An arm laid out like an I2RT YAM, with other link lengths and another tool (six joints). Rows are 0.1 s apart.
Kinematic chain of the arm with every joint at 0, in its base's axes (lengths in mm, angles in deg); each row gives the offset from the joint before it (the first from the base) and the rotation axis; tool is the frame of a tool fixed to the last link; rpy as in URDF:
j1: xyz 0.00 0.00 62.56 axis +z
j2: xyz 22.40 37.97 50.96 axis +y
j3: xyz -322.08 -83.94 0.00 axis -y
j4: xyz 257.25 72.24 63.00 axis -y
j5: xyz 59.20 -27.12 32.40 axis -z
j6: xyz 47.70 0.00 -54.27 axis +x
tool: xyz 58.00 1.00 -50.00 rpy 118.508 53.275 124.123
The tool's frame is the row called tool.
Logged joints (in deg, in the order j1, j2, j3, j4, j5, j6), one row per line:
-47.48, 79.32, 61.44, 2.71, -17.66, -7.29
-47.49, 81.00, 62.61, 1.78, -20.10, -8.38
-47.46, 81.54, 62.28, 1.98, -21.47, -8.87
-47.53, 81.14, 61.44, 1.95, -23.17, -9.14
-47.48, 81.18, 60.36, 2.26, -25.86, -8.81
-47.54, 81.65, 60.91, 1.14, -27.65, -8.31
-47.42, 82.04, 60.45, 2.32, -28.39, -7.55
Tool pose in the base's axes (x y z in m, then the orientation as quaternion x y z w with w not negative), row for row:
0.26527, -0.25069, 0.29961, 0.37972, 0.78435, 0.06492, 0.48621
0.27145, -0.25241, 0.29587, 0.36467, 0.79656, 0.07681, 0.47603
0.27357, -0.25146, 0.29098, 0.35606, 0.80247, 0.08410, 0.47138
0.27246, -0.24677, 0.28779, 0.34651, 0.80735, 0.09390, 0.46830
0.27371, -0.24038, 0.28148, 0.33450, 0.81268, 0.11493, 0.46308
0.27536, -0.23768, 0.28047, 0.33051, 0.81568, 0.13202, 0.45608
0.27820, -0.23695, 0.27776, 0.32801, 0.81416, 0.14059, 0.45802
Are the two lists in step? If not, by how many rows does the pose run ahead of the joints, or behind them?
They are in step.
